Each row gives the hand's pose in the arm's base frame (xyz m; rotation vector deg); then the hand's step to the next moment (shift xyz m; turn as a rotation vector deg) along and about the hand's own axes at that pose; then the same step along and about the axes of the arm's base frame.
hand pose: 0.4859 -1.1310 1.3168 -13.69 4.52 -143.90
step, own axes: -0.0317 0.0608 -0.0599 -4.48 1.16 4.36
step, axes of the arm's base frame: 0.0487 -0.0309 -0.0704 5.07 1.65 3.47
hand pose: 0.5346 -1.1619 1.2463 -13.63 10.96 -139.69
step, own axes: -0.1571 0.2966 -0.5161 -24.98 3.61 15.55
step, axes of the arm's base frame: 0.1878 -0.0868 -0.5798 24.57 12.07 11.38
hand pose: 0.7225 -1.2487 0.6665 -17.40 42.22 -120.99
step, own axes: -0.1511 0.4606 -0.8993 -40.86 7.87 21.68
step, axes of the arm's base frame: -0.0205 0.2637 -0.9868 39.75 20.33 14.43
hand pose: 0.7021 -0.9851 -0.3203 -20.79 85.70 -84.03
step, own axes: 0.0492 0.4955 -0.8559 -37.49 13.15 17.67
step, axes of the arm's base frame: -0.4897 0.5857 -0.6305 37.13 21.33 7.55
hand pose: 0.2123 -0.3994 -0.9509 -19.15 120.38 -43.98
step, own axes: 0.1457 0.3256 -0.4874 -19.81 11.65 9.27
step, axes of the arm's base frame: -0.4646 0.3778 -0.0788 19.74 14.94 1.06
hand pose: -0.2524 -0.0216 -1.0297 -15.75 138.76 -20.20
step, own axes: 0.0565 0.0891 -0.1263 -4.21 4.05 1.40
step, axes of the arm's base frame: -0.1337 0.0905 0.0319 3.66 4.76 0.14
